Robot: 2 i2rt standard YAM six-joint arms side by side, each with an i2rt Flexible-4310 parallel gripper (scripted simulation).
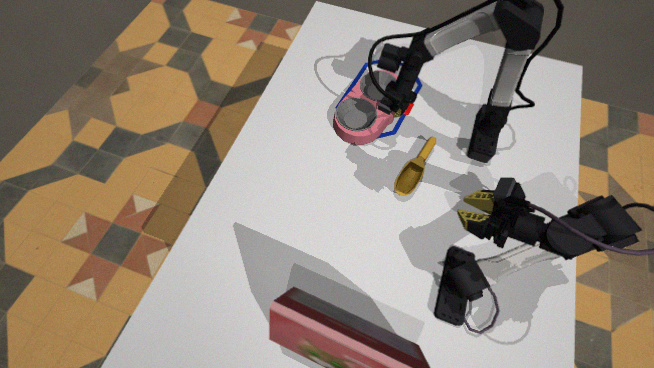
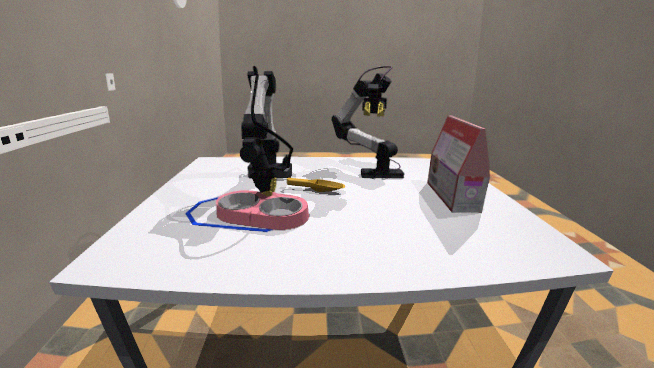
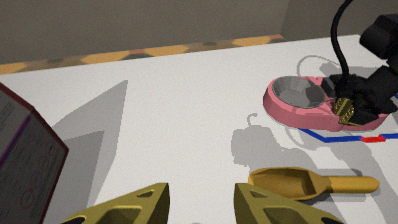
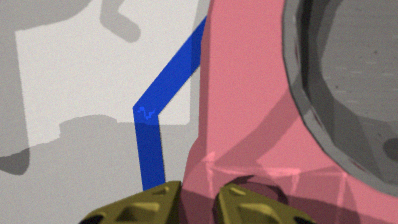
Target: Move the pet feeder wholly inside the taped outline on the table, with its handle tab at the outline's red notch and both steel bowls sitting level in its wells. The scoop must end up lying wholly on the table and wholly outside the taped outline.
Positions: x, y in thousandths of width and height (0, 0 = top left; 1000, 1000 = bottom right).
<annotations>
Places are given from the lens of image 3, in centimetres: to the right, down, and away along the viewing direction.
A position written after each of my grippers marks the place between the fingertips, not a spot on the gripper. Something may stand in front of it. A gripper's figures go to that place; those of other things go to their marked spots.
my left gripper (image 3: 506, 855): 0, 4, 9
my right gripper (image 3: 851, 538): 34, 2, 48
</annotations>
